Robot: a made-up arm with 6 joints.
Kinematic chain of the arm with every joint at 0, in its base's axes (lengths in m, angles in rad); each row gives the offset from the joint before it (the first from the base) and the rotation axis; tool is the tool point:
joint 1: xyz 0 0 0.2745 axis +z
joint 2: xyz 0 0 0 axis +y
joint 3: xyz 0 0 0.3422 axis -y
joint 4: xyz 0 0 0 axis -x
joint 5: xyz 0.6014 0 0 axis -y
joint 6: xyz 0 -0.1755 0 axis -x
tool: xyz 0 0 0
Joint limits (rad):
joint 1: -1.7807..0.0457
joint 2: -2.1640..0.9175
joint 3: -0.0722..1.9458
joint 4: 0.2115..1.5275
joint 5: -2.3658..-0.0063
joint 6: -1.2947..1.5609
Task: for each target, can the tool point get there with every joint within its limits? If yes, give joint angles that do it. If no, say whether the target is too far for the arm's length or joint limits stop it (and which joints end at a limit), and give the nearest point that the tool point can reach.
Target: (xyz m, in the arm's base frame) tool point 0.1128 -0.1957 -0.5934
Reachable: no: joint limits stop it (at a limit: joint 1, joint 2, joint 3) | nearest point -0.4829 -0.0703 -0.5079 | short by 0.615 m
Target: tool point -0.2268 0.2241 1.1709
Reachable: yes | joints -0.9550 -0.0871 1.6866 1.2478 -1.5987 0.9898
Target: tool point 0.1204 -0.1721 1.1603
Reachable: yes | joints -0.1453 -0.2875 0.7328 0.5136 -0.1897 -0.4726
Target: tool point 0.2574 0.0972 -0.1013
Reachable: no: joint limits stop it (at a limit: joint 1, joint 2, joint 3, joint 4) | nearest point 0.6398 -0.1425 0.0000 | short by 0.463 m
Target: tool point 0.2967 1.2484 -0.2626
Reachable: no: too far | nearest point 0.1787 0.8755 -0.0996 | short by 0.424 m
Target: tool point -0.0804 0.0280 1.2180
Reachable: yes | joints -1.3652 -0.3217 0.8860 1.1418 -1.8339 0.8064
